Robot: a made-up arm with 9 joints. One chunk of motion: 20 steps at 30 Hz.
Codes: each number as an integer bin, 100 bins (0 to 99) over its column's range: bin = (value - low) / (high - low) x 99, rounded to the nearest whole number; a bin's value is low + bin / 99 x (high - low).
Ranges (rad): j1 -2.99..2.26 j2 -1..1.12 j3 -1.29..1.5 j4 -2.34..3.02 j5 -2.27..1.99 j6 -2.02..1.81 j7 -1.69..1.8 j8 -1.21..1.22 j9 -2.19..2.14
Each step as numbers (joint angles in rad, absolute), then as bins.
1 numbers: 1.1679 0.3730 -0.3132 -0.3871 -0.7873 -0.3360 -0.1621 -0.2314 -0.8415
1 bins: 78 64 35 36 34 44 43 40 31
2 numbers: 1.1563 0.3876 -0.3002 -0.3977 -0.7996 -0.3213 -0.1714 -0.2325 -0.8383
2 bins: 78 65 35 36 34 44 43 40 31
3 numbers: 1.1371 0.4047 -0.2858 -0.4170 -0.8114 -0.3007 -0.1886 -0.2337 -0.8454
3 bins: 78 66 36 36 34 44 43 40 31
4 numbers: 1.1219 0.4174 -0.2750 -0.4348 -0.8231 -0.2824 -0.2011 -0.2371 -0.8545
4 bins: 78 66 36 35 34 45 42 40 31
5 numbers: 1.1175 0.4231 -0.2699 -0.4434 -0.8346 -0.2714 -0.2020 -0.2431 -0.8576
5 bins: 77 66 36 35 33 45 42 39 30
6 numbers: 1.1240 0.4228 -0.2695 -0.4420 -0.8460 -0.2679 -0.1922 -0.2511 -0.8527
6 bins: 78 66 36 35 33 45 42 39 31
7 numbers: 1.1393 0.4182 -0.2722 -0.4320 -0.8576 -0.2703 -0.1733 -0.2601 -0.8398
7 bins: 78 66 36 35 33 45 43 39 31
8 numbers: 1.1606 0.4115 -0.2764 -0.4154 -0.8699 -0.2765 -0.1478 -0.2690 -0.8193
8 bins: 78 66 36 36 33 45 44 38 31
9 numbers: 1.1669 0.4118 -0.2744 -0.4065 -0.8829 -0.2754 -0.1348 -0.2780 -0.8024
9 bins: 78 66 36 36 32 45 44 38 32
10 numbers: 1.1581 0.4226 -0.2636 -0.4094 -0.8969 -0.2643 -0.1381 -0.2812 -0.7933
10 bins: 78 66 36 36 32 45 44 38 32
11 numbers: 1.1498 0.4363 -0.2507 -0.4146 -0.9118 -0.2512 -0.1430 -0.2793 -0.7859
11 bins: 78 67 37 36 32 46 44 38 32
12 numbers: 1.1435 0.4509 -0.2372 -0.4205 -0.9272 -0.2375 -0.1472 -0.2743 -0.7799
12 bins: 78 68 37 35 31 46 44 38 32
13 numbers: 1.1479 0.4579 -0.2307 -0.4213 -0.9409 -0.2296 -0.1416 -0.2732 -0.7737
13 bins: 78 68 38 35 31 46 44 38 32
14 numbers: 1.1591 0.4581 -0.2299 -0.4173 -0.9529 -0.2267 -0.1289 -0.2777 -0.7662
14 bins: 78 68 38 36 31 46 44 38 33
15 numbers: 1.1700 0.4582 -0.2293 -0.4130 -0.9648 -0.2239 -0.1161 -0.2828 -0.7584
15 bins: 78 68 38 36 30 46 45 38 33
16 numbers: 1.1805 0.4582 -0.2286 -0.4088 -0.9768 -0.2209 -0.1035 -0.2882 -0.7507
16 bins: 79 68 38 36 30 47 45 38 33
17 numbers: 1.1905 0.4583 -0.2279 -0.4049 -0.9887 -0.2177 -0.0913 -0.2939 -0.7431
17 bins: 79 68 38 36 30 47 45 37 33
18 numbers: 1.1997 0.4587 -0.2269 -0.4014 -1.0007 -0.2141 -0.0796 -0.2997 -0.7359
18 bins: 79 68 38 36 29 47 46 37 33
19 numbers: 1.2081 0.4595 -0.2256 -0.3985 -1.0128 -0.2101 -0.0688 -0.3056 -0.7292
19 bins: 79 68 38 36 29 47 46 37 33
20 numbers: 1.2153 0.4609 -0.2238 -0.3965 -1.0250 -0.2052 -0.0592 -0.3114 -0.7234
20 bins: 79 68 38 36 29 47 46 37 34
